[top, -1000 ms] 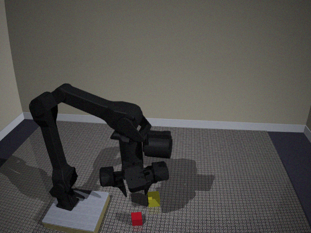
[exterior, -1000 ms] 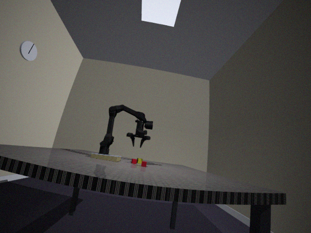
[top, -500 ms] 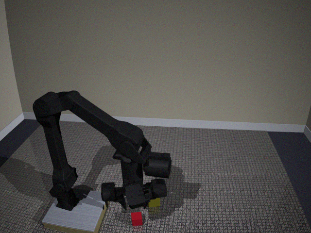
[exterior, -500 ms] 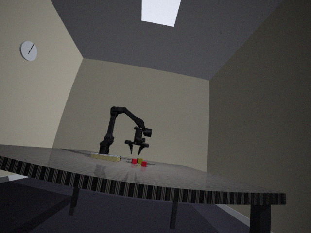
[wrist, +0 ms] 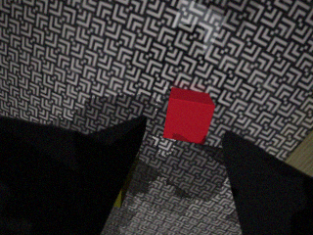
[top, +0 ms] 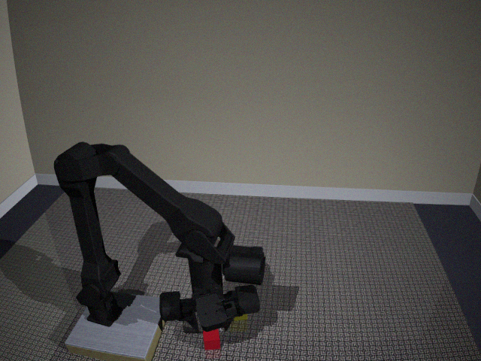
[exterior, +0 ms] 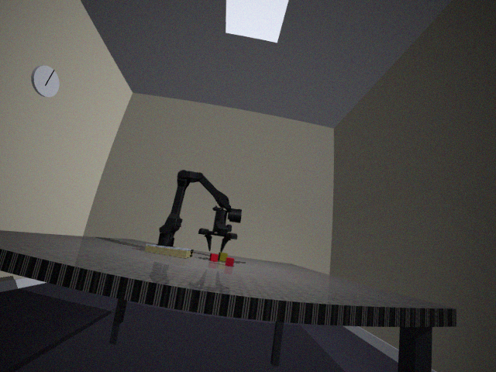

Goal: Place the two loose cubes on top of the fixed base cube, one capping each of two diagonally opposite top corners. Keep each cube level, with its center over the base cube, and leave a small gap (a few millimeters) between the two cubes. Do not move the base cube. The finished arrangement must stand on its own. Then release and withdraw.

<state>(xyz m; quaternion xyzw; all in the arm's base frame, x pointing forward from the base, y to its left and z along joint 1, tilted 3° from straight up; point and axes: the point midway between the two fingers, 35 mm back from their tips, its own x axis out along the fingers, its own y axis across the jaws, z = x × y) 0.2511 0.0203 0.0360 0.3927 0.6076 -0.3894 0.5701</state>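
My gripper tip is now 30 mm short of the yellow base cube, 100 mm to the right of it and 20 mm above it.
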